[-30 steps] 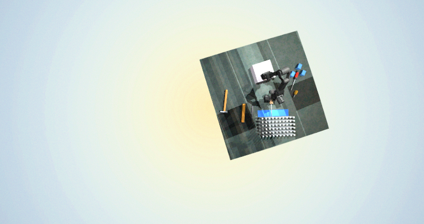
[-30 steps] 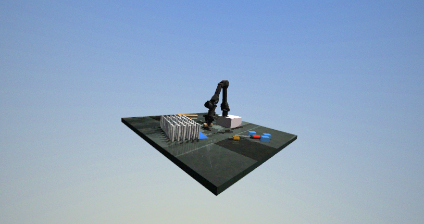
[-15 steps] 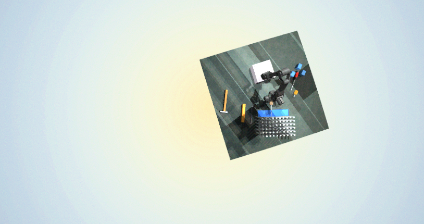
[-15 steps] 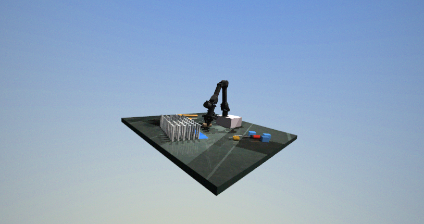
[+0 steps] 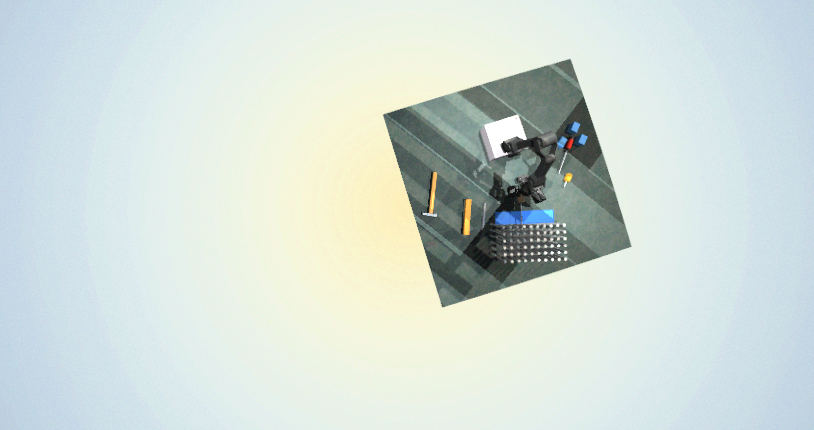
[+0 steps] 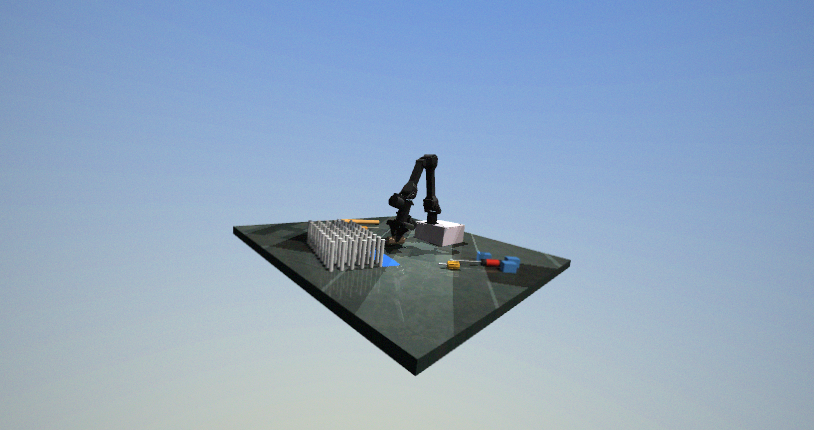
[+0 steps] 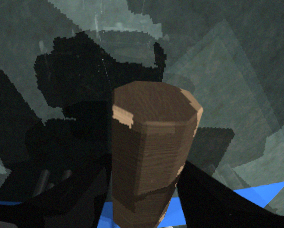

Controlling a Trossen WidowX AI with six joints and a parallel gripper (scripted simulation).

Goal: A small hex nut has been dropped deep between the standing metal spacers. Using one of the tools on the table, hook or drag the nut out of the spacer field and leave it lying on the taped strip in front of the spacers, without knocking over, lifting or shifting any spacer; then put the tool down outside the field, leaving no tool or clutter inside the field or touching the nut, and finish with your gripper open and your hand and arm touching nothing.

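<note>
The blue taped strip lies 140 mm ahead of my gripper tip, 20 mm to the right of it and 30 mm below it. Also, from my gripper tip: yellow screwdriver: 40 mm ahead, 330 mm to the left, 20 mm below; then hex nut: 270 mm ahead, 120 mm to the right, 30 mm below; then orange bar: 20 mm behind, 360 mm to the right, 20 mm below.
</note>
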